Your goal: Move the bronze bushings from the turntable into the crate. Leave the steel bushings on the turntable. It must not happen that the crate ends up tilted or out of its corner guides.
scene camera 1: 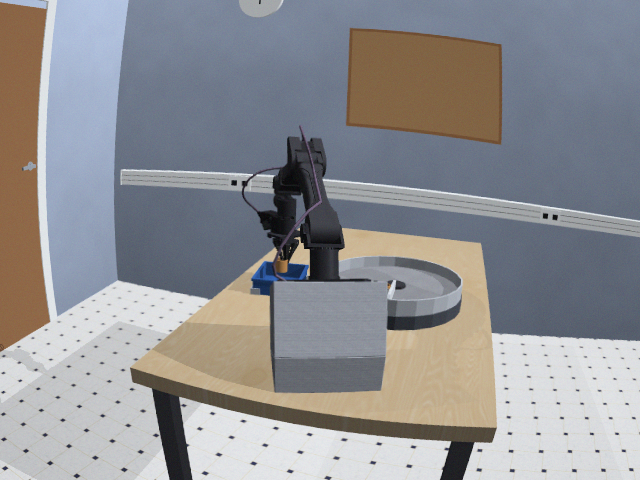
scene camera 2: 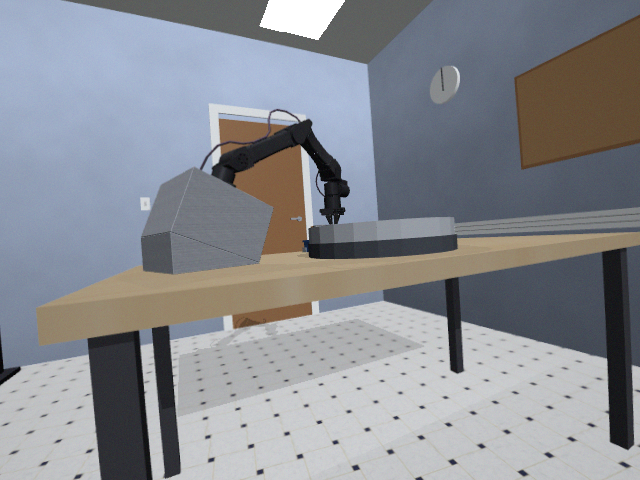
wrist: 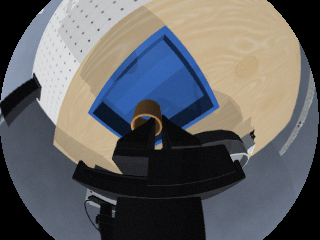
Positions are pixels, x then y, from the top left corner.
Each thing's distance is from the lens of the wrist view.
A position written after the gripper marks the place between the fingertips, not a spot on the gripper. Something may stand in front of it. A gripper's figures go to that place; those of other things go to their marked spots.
gripper (wrist: pixel 158 118): 0.13 m
blue crate (wrist: pixel 161 68): 0.17 m
